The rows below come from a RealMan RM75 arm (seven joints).
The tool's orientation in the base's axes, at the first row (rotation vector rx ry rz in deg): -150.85, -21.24, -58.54
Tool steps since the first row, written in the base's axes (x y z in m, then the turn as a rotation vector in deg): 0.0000, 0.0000, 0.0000, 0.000, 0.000, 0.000; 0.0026, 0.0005, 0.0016, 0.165, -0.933, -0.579; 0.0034, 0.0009, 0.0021, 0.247, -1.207, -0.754; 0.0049, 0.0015, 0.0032, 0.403, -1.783, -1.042; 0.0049, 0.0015, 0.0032, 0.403, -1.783, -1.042; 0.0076, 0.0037, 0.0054, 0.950, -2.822, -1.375; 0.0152, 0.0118, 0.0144, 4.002, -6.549, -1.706; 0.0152, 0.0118, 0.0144, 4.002, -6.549, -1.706; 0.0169, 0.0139, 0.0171, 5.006, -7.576, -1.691; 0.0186, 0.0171, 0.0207, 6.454, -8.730, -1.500; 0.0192, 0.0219, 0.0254, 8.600, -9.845, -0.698
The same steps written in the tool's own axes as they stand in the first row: 0.0000, 0.0000, 0.0000, 0.000, 0.000, 0.000; 0.0030, 0.0001, 0.0006, -0.403, 1.020, 0.175; 0.0040, 0.0000, 0.0009, -0.500, 1.332, 0.250; 0.0059, -0.0003, 0.0013, -0.662, 1.968, 0.342; 0.0059, -0.0003, 0.0013, -0.662, 1.968, 0.342; 0.0096, -0.0018, 0.0022, -0.637, 3.172, 0.539; 0.0223, -0.0083, 0.0034, 0.827, 7.710, 1.302; 0.0223, -0.0083, 0.0034, 0.827, 7.710, 1.302; 0.0257, -0.0101, 0.0033, 1.420, 8.997, 1.537; 0.0298, -0.0131, 0.0029, 2.434, 10.520, 1.874; 0.0341, -0.0182, 0.0017, 4.372, 12.138, 2.220
